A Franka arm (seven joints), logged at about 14 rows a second.
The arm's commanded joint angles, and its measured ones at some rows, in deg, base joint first. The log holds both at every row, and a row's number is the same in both.
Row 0, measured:
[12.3 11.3 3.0 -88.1 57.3 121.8 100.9]
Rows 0 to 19, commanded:
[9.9 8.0 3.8 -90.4 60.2 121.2 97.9]
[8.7 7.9 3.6 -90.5 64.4 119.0 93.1]
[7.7 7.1 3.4 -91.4 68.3 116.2 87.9]
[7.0 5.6 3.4 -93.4 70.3 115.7 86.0]
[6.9 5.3 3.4 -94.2 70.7 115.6 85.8]
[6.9 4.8 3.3 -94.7 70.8 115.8 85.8]
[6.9 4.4 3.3 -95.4 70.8 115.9 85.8]
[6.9 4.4 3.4 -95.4 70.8 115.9 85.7]
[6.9 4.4 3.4 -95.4 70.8 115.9 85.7]
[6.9 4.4 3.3 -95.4 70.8 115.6 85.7]
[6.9 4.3 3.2 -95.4 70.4 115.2 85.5]
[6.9 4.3 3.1 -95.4 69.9 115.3 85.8]
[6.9 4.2 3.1 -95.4 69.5 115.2 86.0]
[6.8 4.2 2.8 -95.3 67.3 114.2 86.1]
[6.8 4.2 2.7 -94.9 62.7 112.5 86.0]
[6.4 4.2 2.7 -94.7 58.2 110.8 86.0]
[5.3 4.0 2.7 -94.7 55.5 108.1 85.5]
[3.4 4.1 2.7 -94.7 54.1 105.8 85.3]
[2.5 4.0 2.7 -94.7 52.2 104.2 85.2]
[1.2 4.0 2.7 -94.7 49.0 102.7 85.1]
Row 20, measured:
[3.9 5.8 2.3 -93.3 52.6 105.6 86.3]
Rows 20 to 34, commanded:
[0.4 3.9 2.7 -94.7 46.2 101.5 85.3]
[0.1 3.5 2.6 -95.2 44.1 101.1 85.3]
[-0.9 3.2 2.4 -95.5 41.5 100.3 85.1]
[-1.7 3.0 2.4 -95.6 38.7 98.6 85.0]
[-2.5 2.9 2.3 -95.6 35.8 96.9 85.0]
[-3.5 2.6 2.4 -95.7 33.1 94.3 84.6]
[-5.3 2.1 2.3 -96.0 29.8 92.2 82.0]
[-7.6 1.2 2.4 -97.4 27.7 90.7 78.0]
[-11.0 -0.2 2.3 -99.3 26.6 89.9 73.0]
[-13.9 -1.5 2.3 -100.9 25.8 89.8 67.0]
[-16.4 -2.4 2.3 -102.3 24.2 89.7 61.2]
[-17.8 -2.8 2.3 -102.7 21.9 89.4 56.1]
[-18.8 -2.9 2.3 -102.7 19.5 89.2 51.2]
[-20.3 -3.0 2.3 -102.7 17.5 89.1 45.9]
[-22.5 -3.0 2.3 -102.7 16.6 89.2 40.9]
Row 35, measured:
[-19.6 -0.5 1.1 -100.5 19.2 89.1 48.9]
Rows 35 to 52, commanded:
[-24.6 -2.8 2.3 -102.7 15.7 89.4 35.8]
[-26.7 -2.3 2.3 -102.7 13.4 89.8 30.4]
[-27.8 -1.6 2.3 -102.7 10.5 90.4 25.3]
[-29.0 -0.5 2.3 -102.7 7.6 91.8 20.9]
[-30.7 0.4 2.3 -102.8 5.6 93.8 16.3]
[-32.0 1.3 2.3 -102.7 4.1 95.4 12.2]
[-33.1 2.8 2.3 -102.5 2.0 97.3 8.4]
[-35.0 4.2 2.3 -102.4 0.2 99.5 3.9]
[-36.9 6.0 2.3 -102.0 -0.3 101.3 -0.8]
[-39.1 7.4 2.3 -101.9 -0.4 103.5 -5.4]
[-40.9 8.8 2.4 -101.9 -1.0 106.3 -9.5]
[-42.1 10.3 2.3 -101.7 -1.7 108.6 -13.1]
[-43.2 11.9 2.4 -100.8 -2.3 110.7 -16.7]
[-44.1 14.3 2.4 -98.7 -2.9 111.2 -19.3]
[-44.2 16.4 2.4 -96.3 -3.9 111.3 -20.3]
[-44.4 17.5 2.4 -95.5 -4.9 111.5 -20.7]
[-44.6 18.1 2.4 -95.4 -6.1 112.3 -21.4]
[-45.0 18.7 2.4 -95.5 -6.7 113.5 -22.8]
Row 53, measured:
[-43.8 16.8 1.2 -97.6 -4.9 112.2 -20.6]
